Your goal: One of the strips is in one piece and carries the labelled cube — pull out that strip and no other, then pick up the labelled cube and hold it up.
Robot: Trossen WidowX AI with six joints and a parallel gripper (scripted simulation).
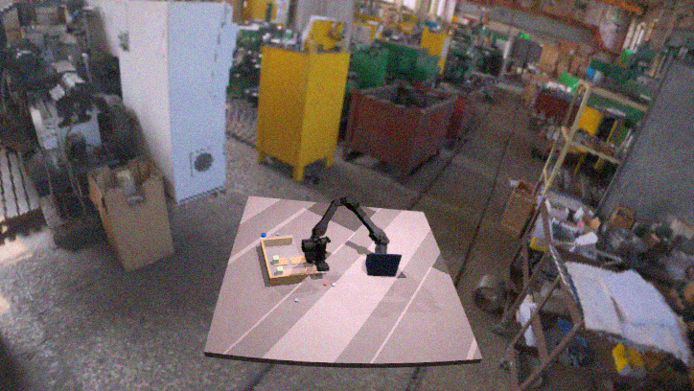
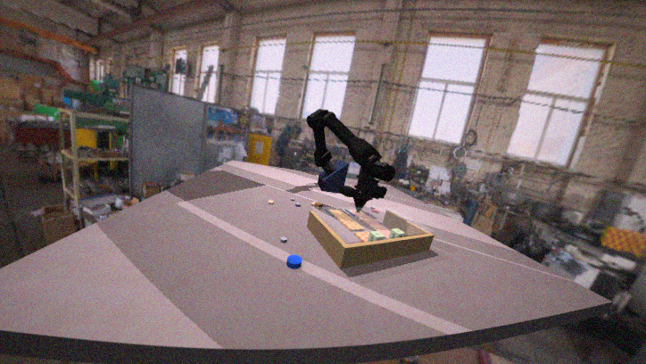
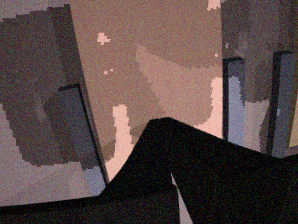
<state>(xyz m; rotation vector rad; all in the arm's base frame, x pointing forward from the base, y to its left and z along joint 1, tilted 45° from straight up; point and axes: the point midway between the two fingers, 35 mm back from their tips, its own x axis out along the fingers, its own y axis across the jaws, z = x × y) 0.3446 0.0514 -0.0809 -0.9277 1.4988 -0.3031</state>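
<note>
Right now my gripper tip is 9 cm short of the pale strip and 4 cm to the right of it. Round my gripper tip: blue disc 36 cm ahead, 23 cm to the right.
</note>
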